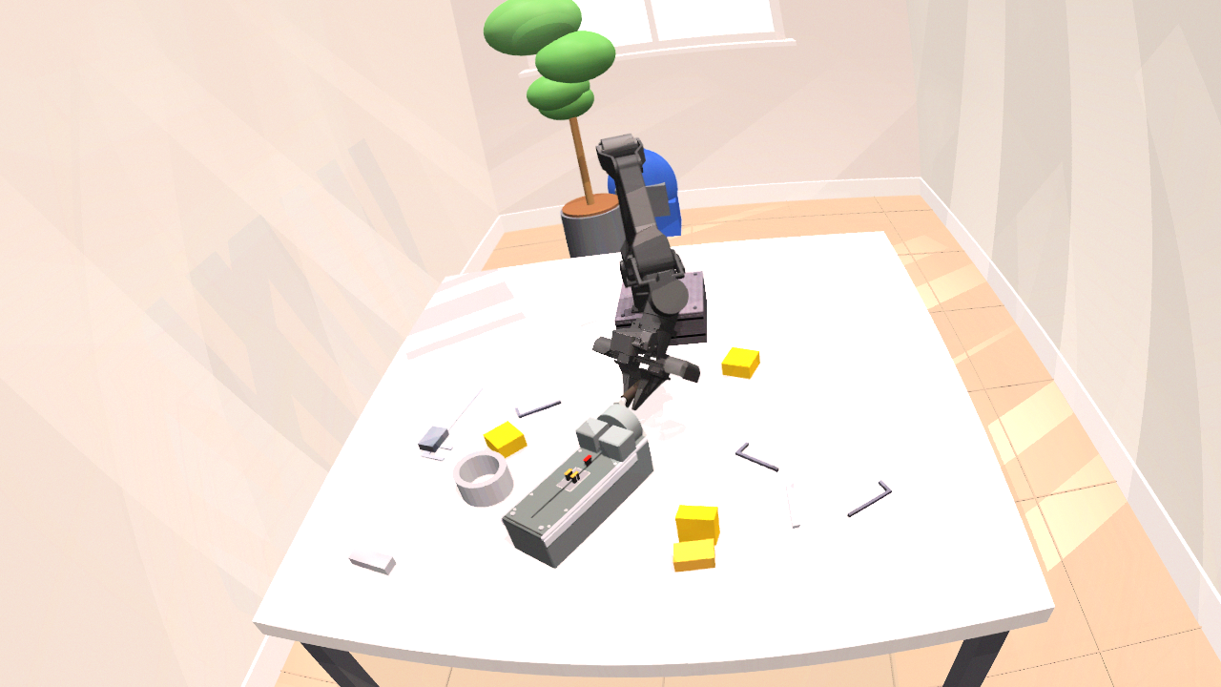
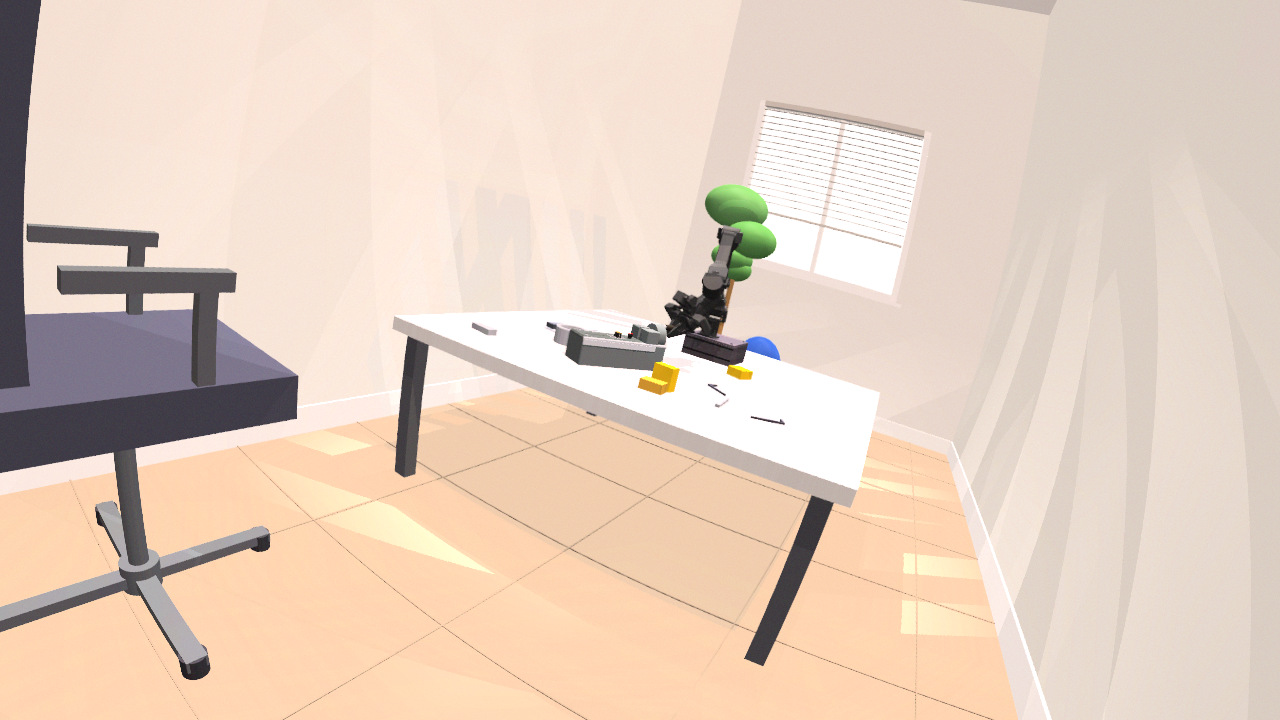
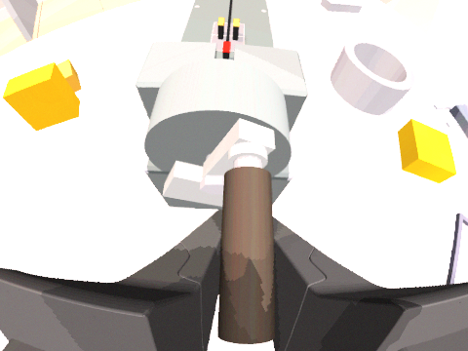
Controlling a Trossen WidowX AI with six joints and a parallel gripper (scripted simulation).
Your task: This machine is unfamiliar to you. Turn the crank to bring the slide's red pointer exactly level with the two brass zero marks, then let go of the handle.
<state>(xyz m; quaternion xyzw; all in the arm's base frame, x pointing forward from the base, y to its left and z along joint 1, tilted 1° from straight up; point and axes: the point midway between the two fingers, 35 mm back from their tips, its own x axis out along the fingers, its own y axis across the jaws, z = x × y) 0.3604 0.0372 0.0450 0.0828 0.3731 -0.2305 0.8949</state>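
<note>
Right now the brown crank handle is 1 cm behind my gripper tip, 1 cm to the left of it and 3 cm above it. The rest, counted from my gripper tip: red pointer 12 cm ahead, 5 cm to the right, 1 cm below.
</note>
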